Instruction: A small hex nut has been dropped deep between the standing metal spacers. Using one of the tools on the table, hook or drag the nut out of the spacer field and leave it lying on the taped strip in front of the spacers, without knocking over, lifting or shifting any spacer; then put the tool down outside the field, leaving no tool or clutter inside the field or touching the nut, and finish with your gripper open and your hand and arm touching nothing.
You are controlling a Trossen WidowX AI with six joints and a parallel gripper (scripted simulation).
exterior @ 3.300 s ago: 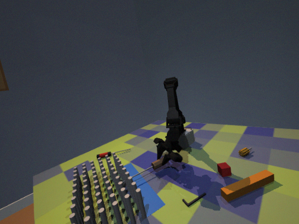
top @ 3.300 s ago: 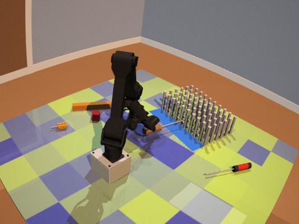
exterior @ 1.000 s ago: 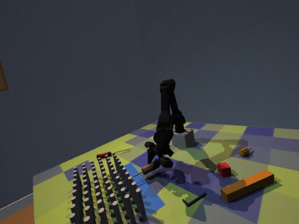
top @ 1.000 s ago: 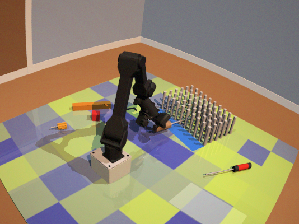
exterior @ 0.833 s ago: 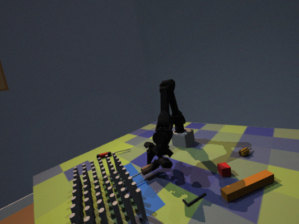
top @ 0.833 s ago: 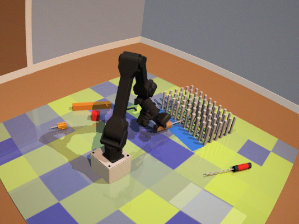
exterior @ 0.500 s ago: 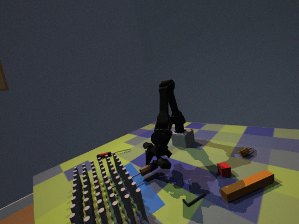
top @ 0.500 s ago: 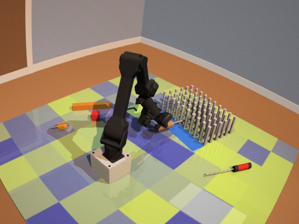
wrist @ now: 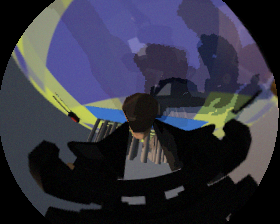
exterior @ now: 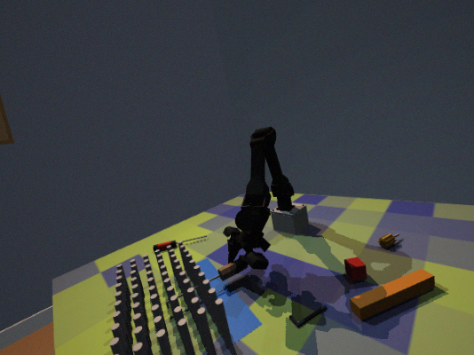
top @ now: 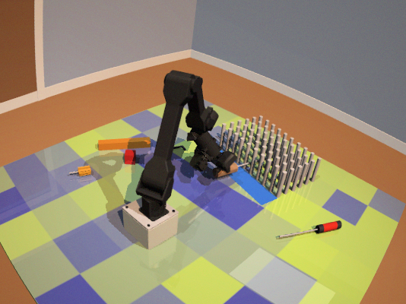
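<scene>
The blue taped strip lies 60 mm ahead of my gripper tip, 20 mm to the right of it and 40 mm below it. Round my gripper tip: wooden-handled tool: 100 mm ahead, 30 mm to the right, 10 mm below; red cube: 210 mm behind, 300 mm to the left, 20 mm below; black hex key: 10 mm ahead, 250 mm to the left, 30 mm below.
</scene>
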